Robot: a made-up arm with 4 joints. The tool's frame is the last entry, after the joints. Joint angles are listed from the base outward. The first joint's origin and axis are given. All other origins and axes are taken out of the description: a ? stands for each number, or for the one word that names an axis. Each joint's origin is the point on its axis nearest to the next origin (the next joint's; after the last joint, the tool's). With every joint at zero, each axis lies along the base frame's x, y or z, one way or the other. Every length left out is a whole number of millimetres.
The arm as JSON. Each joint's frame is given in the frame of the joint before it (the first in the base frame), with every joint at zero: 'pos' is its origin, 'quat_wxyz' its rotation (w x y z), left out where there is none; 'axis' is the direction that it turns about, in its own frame. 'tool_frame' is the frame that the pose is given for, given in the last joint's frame.
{
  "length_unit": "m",
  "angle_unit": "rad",
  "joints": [
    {
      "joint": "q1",
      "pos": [
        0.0,
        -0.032,
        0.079
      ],
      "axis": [
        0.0,
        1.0,
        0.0
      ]
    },
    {
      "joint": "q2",
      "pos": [
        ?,
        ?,
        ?
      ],
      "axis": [
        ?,
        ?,
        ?
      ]
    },
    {
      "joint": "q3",
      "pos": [
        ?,
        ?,
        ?
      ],
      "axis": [
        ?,
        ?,
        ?
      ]
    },
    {
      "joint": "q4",
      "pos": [
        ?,
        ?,
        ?
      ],
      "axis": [
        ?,
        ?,
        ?
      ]
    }
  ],
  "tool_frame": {
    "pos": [
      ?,
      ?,
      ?
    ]
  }
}
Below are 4 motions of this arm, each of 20 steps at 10 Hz.
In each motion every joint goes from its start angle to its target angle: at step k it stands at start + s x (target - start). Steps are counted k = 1, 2, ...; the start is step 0. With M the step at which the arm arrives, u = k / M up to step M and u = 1 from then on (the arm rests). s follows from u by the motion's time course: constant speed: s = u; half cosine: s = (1 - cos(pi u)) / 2; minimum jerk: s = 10 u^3 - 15 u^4 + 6 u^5.
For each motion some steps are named. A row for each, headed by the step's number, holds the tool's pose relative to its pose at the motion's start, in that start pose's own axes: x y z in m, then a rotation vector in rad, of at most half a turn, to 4 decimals.
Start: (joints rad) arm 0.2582 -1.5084 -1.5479 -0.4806
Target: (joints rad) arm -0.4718 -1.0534 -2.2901 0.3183
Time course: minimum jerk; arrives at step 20
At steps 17, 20:
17: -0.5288 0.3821 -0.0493 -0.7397 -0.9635 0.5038
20: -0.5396 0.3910 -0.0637 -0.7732 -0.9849 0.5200

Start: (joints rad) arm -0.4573 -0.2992 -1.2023 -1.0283
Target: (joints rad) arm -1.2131 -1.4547 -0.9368 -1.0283
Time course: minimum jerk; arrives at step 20
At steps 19, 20:
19: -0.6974 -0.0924 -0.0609 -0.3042 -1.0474 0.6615
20: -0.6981 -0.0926 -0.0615 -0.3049 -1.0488 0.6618

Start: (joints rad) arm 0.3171 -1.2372 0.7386 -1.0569
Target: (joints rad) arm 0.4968 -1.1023 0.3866 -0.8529
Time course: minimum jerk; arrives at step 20
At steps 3, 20:
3: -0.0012 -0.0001 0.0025 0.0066 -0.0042 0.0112
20: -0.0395 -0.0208 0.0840 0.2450 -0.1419 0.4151

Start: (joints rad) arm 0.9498 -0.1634 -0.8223 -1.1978
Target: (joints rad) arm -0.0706 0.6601 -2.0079 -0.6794
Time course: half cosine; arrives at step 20
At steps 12, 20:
12: -0.3029 -0.6931 -0.2152 1.3477 -0.5030 -0.2153
20: -0.4879 -0.7866 -0.5670 1.9103 -0.8743 -0.5229

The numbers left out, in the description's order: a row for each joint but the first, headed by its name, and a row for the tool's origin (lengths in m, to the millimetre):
q2: xyz -0.201 0.0 0.265, axis 1.0 0.0 0.0
q3: xyz 0.0 0.004 0.035, axis 0.0 1.0 0.0
q4: xyz 0.009 0.0 0.369, axis 0.0 0.0 1.0
tool: xyz 0.195 0.08 0.0

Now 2 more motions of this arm.
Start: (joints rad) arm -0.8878 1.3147 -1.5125 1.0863
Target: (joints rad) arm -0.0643 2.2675 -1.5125 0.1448
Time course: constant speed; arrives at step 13
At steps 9, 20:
9: 0.1421 -0.2139 -0.2590 -0.4449 0.3609 -1.3087
20: 0.1067 -0.2321 -0.3148 -0.8345 0.3339 -1.8266

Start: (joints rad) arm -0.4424 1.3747 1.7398 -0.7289
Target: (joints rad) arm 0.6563 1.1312 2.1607 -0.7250
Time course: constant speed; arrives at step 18
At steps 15, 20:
15: 0.1406 -0.0168 -0.0420 0.2768 1.0435 0.1230
20: 0.1448 -0.0090 -0.0629 0.3210 1.2536 0.1915

